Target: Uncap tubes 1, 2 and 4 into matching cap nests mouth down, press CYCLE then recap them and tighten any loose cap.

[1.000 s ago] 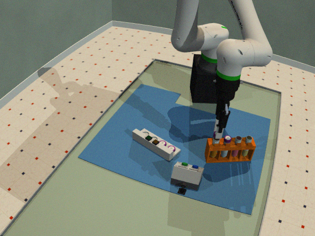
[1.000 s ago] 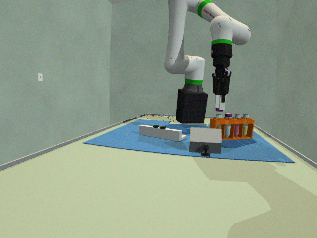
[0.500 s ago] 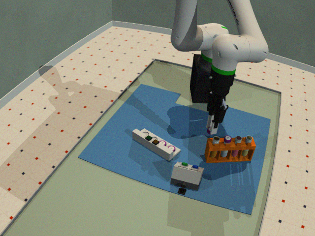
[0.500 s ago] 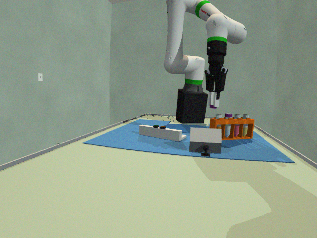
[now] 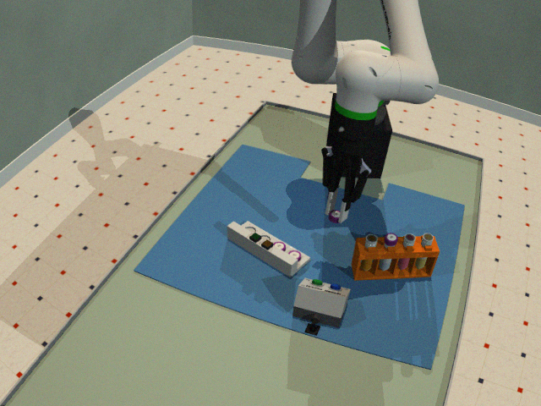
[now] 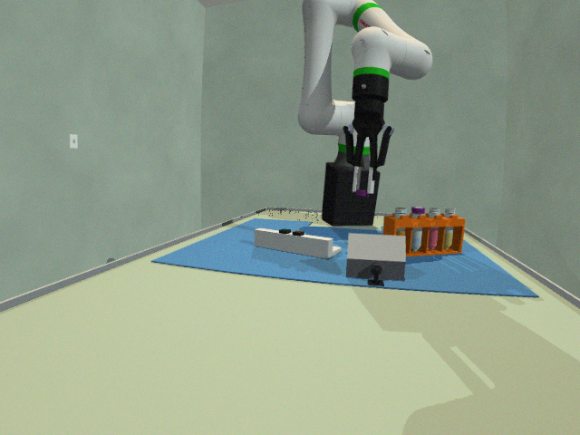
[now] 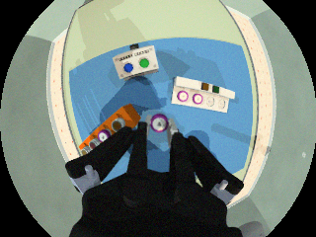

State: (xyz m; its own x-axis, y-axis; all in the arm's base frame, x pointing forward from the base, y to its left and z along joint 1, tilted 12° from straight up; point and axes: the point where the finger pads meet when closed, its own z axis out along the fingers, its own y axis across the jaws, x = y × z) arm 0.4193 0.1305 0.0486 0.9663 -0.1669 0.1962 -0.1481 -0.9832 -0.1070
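The blue key lies 13 cm ahead of my hand, 12 cm below it and 8 cm to the left of it. From my hand the other things lie so: green key 14 cm ahead, 12 cm below, 4 cm to the left; then small grey desk 16 cm ahead, 13 cm below, 6 cm to the left.
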